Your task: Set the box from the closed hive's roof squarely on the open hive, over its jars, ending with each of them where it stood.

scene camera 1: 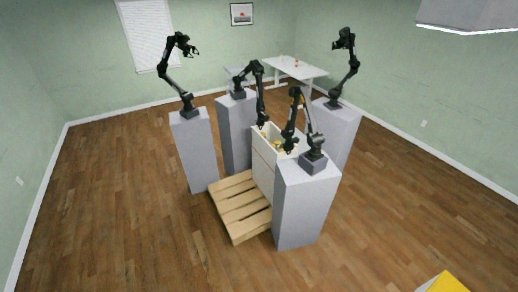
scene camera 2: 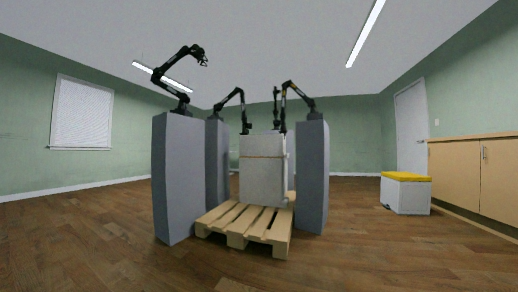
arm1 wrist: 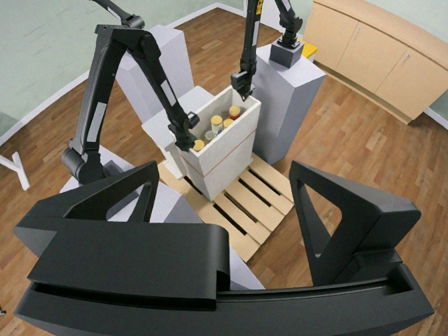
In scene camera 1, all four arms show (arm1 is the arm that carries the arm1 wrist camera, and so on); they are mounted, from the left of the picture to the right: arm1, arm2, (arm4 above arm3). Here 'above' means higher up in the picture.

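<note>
The white box (arm1 wrist: 230, 142) (scene camera 1: 260, 145) (scene camera 2: 261, 145) stands on the open hive (arm1 wrist: 227, 167) (scene camera 1: 262, 172) (scene camera 2: 261, 182), meeting it along a tan seam. Jars with yellow lids (arm1 wrist: 216, 121) (scene camera 1: 276, 144) show inside. Arm1's gripper (arm1 wrist: 223, 166) (scene camera 1: 195, 52) is open and empty, high and far from the box. Arm2's gripper (arm1 wrist: 186, 144) (scene camera 1: 261, 125) is at one end wall's rim. Arm3's gripper (arm1 wrist: 244, 94) (scene camera 1: 288, 149) is at the opposite end. Their fingertips are too small to tell whether they grip. Arm4's gripper (scene camera 1: 335, 46) is raised away; its opening is unclear.
The closed hive's pale roof (arm1 wrist: 192, 101) lies close beside the box. A wooden pallet (arm1 wrist: 281, 196) (scene camera 1: 225, 190) (scene camera 2: 237, 242) is underneath. Tall grey pedestals (scene camera 1: 305, 210) (scene camera 2: 312, 175) stand close around. In scene camera 2, an arm is raised at the left and two reach the box's top.
</note>
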